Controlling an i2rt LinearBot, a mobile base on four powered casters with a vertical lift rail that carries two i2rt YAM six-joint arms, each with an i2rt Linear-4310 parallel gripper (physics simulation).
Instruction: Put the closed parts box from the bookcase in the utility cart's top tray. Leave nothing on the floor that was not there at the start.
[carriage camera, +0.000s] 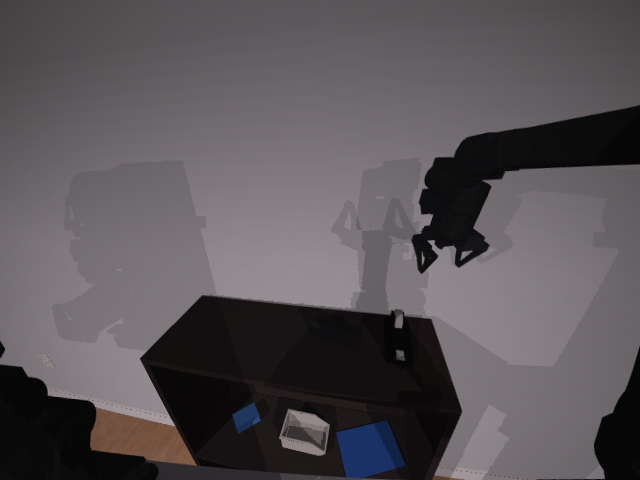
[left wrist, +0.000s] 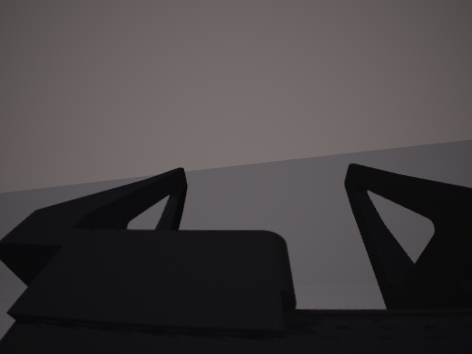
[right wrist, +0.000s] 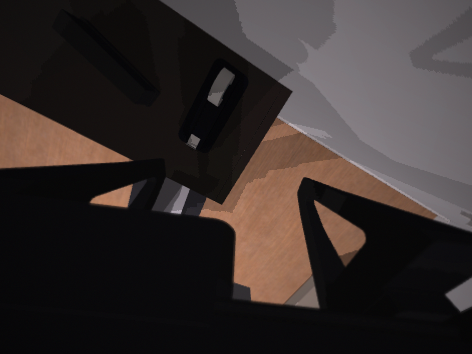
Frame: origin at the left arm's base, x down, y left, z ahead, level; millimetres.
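Seen in the pictures: left gripper, fingertip midpoint: (left wrist: 264, 175); right gripper, fingertip midpoint: (carriage camera: 438, 268) (right wrist: 233, 176).
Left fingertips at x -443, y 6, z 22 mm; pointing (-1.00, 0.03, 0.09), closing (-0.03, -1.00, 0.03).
Note:
Pixels of each thing's top centre, then the offset from my left fingertips to it. "*": a spot on its surface instead. Level surfaces: height alone.
- small blue box, middle of its top: (carriage camera: 245, 414) dx +1028, dy +0, dz +397 mm
- whitish open bin, surface spot: (carriage camera: 303, 447) * dx +1033, dy -243, dz +303 mm
- flat blue object, middle of its top: (carriage camera: 369, 447) dx +1060, dy -480, dz +324 mm
- black tape dispenser, middle of its top: (right wrist: 206, 109) (carriage camera: 400, 321) dx +487, dy -527, dz +364 mm
- dark bar-shaped object, middle of its top: (right wrist: 99, 58) (carriage camera: 335, 324) dx +502, dy -352, dz +367 mm
- Wood floor, its level: dx +1616 mm
The dark bookcase (carriage camera: 248, 335) (right wrist: 125, 130) stands against the wall, low in the carriage view. On the shelf under its top board are a small blue box (carriage camera: 246, 417), a whitish open bin (carriage camera: 303, 447) and a flat blue object (carriage camera: 369, 449). I cannot tell whether either blue thing is the closed parts box. My right gripper (carriage camera: 440, 268) (right wrist: 233, 176) is open and empty, raised above the bookcase's right end. My left gripper (left wrist: 264, 175) is open and empty, facing bare wall; its fingers cannot be made out in the carriage view. I cannot identify the utility cart in any view.
A black tape dispenser (carriage camera: 399, 338) (right wrist: 200, 117) with pale parts stands on the bookcase top near its right end. A dark bar-shaped object (carriage camera: 336, 333) (right wrist: 107, 62) lies left of it. The wall runs behind the bookcase. Wood floor (carriage camera: 134, 439) (right wrist: 260, 235) shows beside it.

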